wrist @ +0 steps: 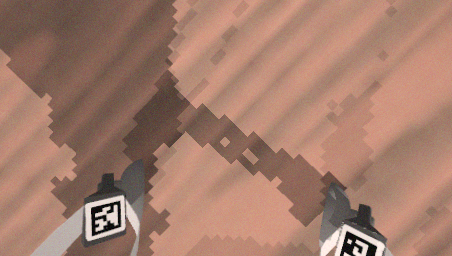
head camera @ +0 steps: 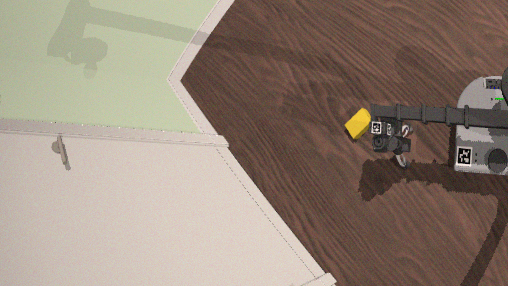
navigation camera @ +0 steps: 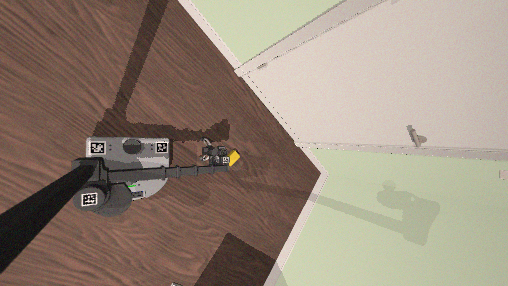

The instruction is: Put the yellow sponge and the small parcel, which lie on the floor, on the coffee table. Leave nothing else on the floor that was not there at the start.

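Seen in the pictures: gripper, fingertip midpoint: point(wrist: 232, 190); robot's base, origin of the base link: point(head camera: 496, 159) point(navigation camera: 131, 145).
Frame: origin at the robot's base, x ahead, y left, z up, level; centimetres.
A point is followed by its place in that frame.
Note:
The yellow sponge point(head camera: 358, 124) {x -8.6, y -60.9, z 4.5 cm} point(navigation camera: 234, 158) {x -9.1, y -62.3, z 4.5 cm} lies on the wood floor, just beyond the wrist at the end of the arm, and is partly covered by it in the navigation view. My gripper point(head camera: 405, 145) {x -2.2, y -39.9, z 0.0 cm} point(navigation camera: 204, 149) {x -2.2, y -39.9, z 0.0 cm} point(wrist: 232, 190) {x -2.2, y -39.9, z 0.0 cm} is open, with its two fingers wide apart and bare floor between them in the wrist view. In the head view it is to the right of the sponge, on the robot's side. The sponge does not show in the wrist view. The small parcel and the coffee table do not show in any view that I can make out.
The telescoping arm point(head camera: 435, 114) {x -10.4, y -21.5, z 35.2 cm} point(navigation camera: 187, 171) {x -10.4, y -21.5, z 35.2 cm} reaches out from the robot base point(head camera: 467, 140) {x -5.2, y -12.2, z 16.0 cm} point(navigation camera: 115, 145) {x 0.9, y 6.6, z 16.0 cm}. Beyond the sponge stand green walls point(head camera: 125, 95) {x -16.5, y -155.4, z 44.8 cm} point(navigation camera: 350, 240) {x -69.8, y -138.6, z 50.4 cm} with pale skirting and a pale door point(head camera: 125, 215) {x 26.0, y -100.3, z 73.1 cm} point(navigation camera: 375, 90) {x 29.8, y -95.5, z 82.3 cm} with a handle point(head camera: 62, 150) {x 7.8, y -114.8, z 92.6 cm} point(navigation camera: 414, 136) {x 8.6, y -113.7, z 92.5 cm}. Dark shadows lie on the floor.

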